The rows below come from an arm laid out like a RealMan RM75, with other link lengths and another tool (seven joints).
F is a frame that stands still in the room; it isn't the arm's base.
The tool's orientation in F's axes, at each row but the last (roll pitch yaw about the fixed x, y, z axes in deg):
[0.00, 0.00, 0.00]
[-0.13, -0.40, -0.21]
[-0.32, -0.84, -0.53]
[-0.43, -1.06, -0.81]
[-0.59, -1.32, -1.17]
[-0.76, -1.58, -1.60]
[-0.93, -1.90, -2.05]
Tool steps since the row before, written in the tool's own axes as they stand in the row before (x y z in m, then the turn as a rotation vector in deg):
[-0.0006, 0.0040, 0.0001, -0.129, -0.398, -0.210]
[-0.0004, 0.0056, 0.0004, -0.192, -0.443, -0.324]
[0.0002, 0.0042, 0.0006, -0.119, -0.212, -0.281]
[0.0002, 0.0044, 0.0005, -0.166, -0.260, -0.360]
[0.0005, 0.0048, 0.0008, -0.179, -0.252, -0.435]
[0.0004, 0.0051, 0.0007, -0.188, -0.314, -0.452]
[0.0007, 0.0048, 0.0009, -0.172, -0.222, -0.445]
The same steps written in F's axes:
[-0.0006, 0.0040, 0.0001, -0.129, -0.398, -0.210]
[-0.0004, 0.0056, 0.0004, -0.191, -0.443, -0.324]
[0.0002, 0.0042, 0.0006, -0.117, -0.212, -0.282]
[0.0003, 0.0044, 0.0005, -0.163, -0.260, -0.361]
[0.0006, 0.0048, 0.0008, -0.174, -0.253, -0.436]
[0.0005, 0.0051, 0.0006, -0.184, -0.315, -0.453]
[0.0008, 0.0048, 0.0008, -0.165, -0.223, -0.447]

